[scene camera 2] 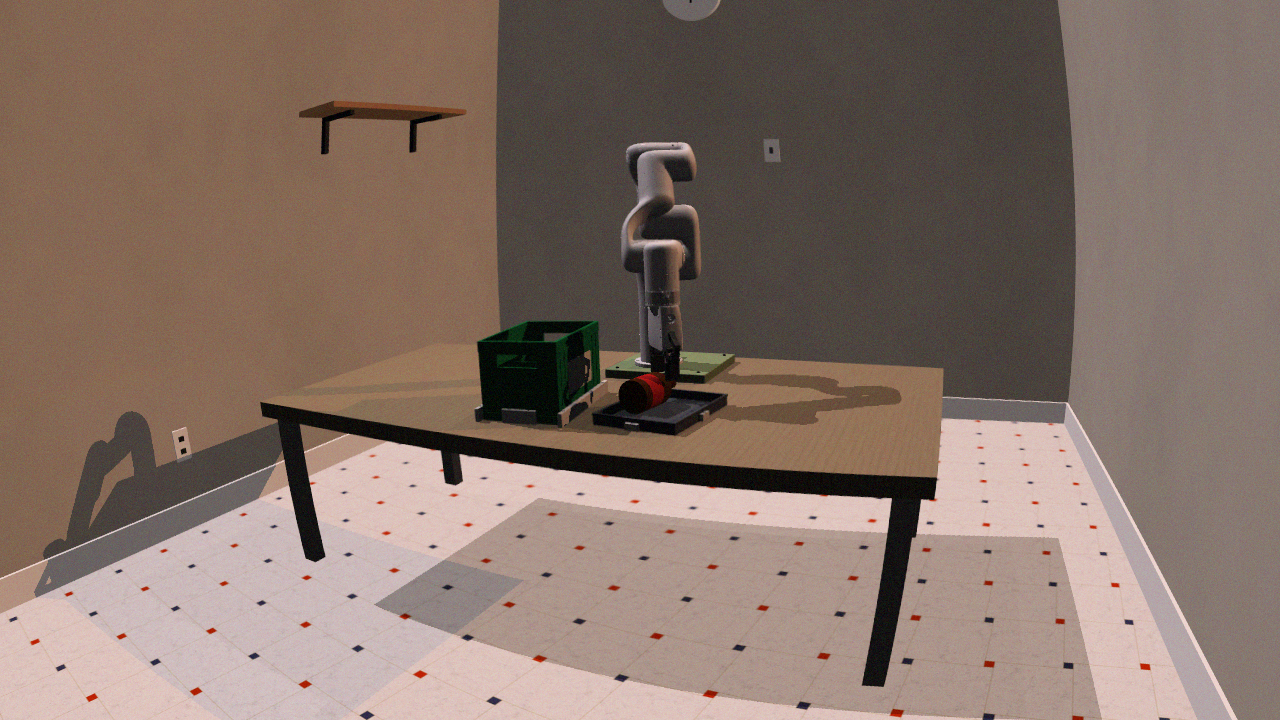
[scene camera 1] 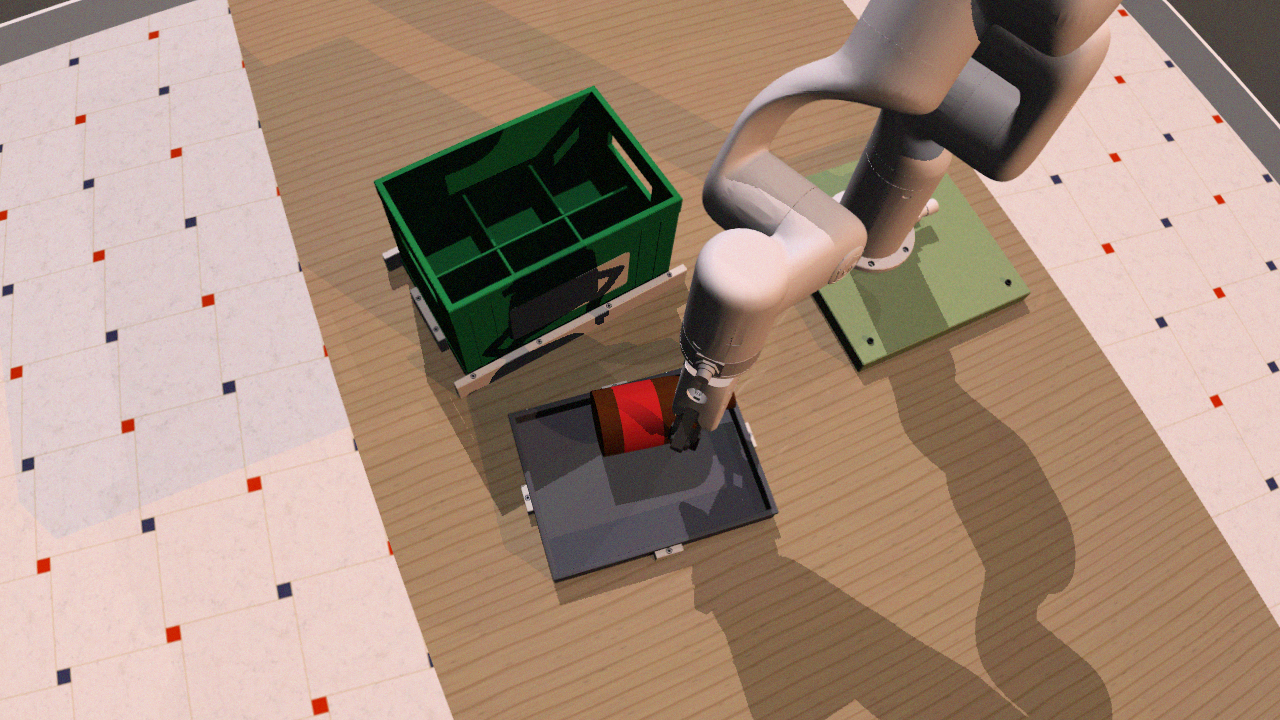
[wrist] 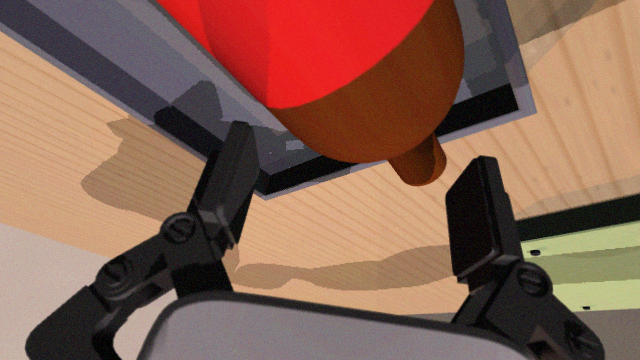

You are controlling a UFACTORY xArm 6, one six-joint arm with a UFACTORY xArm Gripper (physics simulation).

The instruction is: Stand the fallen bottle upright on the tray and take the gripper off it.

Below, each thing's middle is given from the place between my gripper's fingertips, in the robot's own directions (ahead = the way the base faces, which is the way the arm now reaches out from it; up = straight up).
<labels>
Right now my hand is 30 mm short of the brown bottle (scene camera 1: 634,416), 20 mm to the left of it and 20 mm above it. Round my hand: pale rail (scene camera 1: 493,371) 160 mm to the right, 70 mm ahead, 50 mm below.
</labels>
